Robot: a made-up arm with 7 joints. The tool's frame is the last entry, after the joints. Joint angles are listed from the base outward. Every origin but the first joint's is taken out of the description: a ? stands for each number. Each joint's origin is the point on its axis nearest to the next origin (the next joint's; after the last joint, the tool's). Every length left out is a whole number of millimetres.
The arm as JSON. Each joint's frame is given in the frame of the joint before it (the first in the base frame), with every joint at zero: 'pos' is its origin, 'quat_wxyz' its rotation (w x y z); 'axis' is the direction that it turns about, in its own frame. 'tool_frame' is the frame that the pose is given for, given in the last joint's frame.
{
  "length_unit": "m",
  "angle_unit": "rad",
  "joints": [
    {
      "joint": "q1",
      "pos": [
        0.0,
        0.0,
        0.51
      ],
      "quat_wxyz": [
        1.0,
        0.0,
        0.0,
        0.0
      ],
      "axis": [
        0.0,
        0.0,
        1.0
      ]
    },
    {
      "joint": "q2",
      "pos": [
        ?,
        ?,
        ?
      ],
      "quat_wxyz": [
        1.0,
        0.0,
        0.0,
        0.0
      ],
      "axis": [
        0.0,
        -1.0,
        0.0
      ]
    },
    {
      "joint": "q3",
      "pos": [
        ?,
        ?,
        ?
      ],
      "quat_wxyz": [
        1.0,
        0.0,
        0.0,
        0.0
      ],
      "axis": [
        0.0,
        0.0,
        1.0
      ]
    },
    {
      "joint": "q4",
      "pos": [
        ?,
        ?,
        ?
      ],
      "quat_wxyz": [
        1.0,
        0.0,
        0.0,
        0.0
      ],
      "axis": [
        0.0,
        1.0,
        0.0
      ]
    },
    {
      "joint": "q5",
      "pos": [
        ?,
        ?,
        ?
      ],
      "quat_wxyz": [
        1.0,
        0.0,
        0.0,
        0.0
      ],
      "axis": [
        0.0,
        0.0,
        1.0
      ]
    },
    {
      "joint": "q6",
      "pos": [
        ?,
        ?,
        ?
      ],
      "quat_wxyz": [
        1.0,
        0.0,
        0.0,
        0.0
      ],
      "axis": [
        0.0,
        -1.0,
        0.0
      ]
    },
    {
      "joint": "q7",
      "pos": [
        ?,
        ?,
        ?
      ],
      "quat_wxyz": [
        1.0,
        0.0,
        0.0,
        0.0
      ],
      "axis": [
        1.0,
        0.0,
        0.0
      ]
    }
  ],
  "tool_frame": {
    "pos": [
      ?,
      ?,
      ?
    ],
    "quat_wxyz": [
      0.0,
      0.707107,
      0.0,
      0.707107
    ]
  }
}
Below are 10 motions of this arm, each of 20 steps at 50 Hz.
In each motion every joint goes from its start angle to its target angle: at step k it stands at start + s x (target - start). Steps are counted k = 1, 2, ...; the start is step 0. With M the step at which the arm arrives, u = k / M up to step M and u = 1 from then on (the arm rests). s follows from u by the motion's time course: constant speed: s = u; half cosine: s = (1 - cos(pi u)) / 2; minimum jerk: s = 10 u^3 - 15 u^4 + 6 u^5.
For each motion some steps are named. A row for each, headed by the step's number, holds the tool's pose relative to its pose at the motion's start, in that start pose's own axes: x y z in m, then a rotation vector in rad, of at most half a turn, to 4 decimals.
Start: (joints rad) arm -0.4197 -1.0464 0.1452 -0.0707 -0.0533 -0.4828 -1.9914
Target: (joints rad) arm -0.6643 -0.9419 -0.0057 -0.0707 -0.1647 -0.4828 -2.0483
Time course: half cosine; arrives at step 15
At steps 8, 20:
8: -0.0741 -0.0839 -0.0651 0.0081 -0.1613 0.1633
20: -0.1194 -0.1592 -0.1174 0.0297 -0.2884 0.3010

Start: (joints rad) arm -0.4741 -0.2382 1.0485 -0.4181 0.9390 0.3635 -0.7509
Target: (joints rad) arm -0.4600 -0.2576 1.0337 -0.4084 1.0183 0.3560 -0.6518
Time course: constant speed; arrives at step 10
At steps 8, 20:
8: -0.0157 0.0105 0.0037 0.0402 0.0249 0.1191
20: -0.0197 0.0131 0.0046 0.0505 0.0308 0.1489

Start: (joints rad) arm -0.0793 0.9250 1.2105 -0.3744 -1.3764 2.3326 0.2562
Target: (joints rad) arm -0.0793 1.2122 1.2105 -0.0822 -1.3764 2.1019 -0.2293
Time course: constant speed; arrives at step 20
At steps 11, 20:
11: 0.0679 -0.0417 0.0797 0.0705 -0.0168 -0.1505
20: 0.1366 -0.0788 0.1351 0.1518 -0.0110 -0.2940

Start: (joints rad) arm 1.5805 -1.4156 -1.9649 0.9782 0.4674 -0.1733 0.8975
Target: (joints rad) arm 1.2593 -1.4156 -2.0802 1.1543 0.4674 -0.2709 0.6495
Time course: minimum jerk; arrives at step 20
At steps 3, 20:
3: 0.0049 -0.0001 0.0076 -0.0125 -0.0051 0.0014
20: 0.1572 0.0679 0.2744 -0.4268 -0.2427 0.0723

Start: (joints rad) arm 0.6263 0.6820 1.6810 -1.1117 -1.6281 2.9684 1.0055
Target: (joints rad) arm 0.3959 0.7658 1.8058 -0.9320 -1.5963 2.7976 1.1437
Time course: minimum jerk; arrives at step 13
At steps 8, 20:
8: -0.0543 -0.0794 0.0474 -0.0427 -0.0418 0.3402
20: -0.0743 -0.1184 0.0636 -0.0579 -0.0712 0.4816

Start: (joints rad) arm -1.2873 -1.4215 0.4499 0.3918 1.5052 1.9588 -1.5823
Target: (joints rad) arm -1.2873 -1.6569 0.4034 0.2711 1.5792 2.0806 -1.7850
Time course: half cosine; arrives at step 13
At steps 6, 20:
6: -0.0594 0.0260 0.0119 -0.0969 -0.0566 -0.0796
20: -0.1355 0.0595 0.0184 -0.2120 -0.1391 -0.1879

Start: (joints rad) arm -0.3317 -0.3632 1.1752 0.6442 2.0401 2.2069 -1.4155
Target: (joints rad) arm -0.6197 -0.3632 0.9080 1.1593 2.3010 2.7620 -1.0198
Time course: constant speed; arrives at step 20
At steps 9, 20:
9: 0.0019 0.0868 -0.0052 -0.4917 0.1002 0.0918
20: 0.0253 0.1780 -0.0270 -1.1002 0.3849 0.2550

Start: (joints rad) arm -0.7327 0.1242 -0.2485 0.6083 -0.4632 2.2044 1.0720
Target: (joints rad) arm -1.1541 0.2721 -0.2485 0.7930 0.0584 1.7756 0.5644
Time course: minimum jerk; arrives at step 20
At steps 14, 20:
14: 0.0836 0.0224 0.0003 -0.4724 -0.1014 -0.3654
20: 0.0992 0.0231 -0.0017 -0.5530 -0.1352 -0.4242

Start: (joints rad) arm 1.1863 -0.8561 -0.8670 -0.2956 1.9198 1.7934 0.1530
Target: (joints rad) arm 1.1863 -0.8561 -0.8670 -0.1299 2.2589 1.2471 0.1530
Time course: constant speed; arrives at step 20
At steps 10, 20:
10: -0.0037 0.0478 0.0162 -0.1249 -0.2210 0.1627
20: -0.0148 0.0939 0.0263 -0.1967 -0.4327 0.3482

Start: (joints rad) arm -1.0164 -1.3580 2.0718 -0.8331 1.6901 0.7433 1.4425
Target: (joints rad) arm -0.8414 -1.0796 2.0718 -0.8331 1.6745 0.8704 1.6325
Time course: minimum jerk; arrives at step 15
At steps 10, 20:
10: 0.1397 0.1484 -0.0251 0.0664 0.0854 0.3888
20: 0.1687 0.1918 -0.0335 0.0887 0.1068 0.4919

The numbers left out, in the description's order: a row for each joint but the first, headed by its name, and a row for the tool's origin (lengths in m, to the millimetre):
q2: 0.0 -0.067 0.0
q3: 0.0 0.0 0.439
q4: 0.03 0.076 0.0
q5: -0.025 0.0 0.38
q6: 0.0 -0.091 0.0
q7: 0.014 0.0 0.103
tool: 0.0 0.0 0.0

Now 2 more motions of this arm.
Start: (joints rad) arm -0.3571 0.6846 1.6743 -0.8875 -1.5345 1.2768 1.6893
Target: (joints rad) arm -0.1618 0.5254 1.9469 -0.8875 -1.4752 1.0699 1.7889
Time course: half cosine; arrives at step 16
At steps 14, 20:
14: 0.1554 0.2385 0.1271 -0.5709 0.1663 0.3644
20: 0.1610 0.2493 0.1295 -0.5929 0.1734 0.3799

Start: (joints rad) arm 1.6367 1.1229 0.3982 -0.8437 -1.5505 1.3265 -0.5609
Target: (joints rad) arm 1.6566 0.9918 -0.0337 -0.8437 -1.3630 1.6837 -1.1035
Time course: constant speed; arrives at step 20
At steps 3, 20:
3: 0.0185 -0.0097 -0.0200 -0.0419 0.0854 -0.1061
20: 0.0989 -0.0857 -0.1466 -0.3677 0.5435 -0.6602

